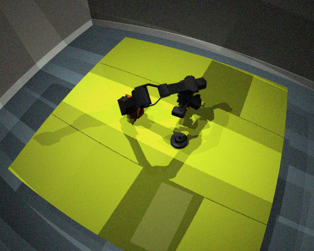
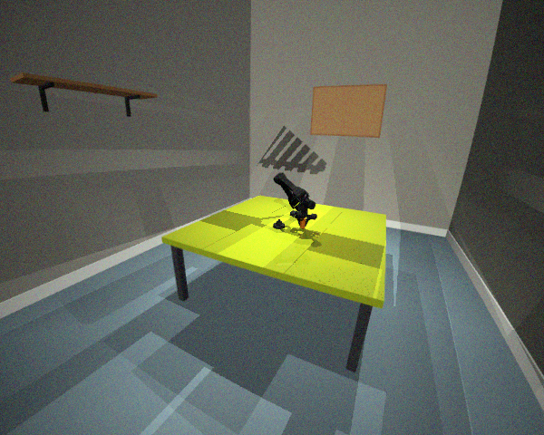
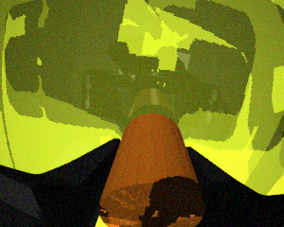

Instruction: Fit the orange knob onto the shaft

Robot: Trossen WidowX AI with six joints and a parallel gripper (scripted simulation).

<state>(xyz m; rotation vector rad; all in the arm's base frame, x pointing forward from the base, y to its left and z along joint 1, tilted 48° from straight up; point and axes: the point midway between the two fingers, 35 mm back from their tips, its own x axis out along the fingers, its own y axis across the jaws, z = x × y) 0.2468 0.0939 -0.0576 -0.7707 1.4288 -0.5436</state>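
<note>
My gripper tip is now 160 mm to the left of the pedestal, 60 mm short of it and 10 mm below it. From my gripper tip the other things lie so: orange knob (20 mm above).
</note>
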